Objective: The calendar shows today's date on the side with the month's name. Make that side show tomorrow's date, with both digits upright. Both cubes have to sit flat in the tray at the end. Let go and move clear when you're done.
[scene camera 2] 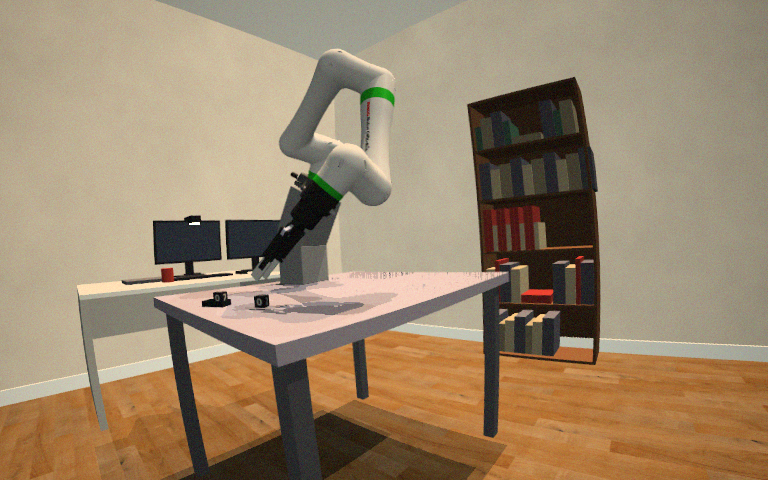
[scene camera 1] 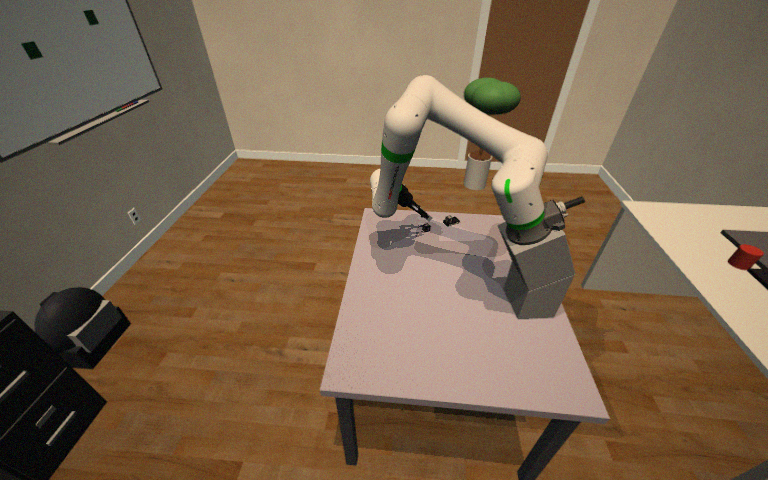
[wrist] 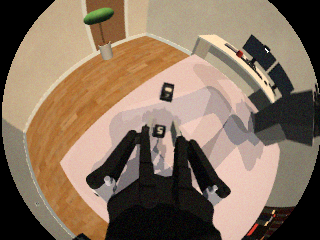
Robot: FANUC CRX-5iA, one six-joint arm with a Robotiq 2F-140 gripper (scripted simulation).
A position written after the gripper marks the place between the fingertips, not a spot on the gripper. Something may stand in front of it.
In view: the gripper (scene camera 2: 258,277).
The gripper is seen too in the wrist view (wrist: 162,123).
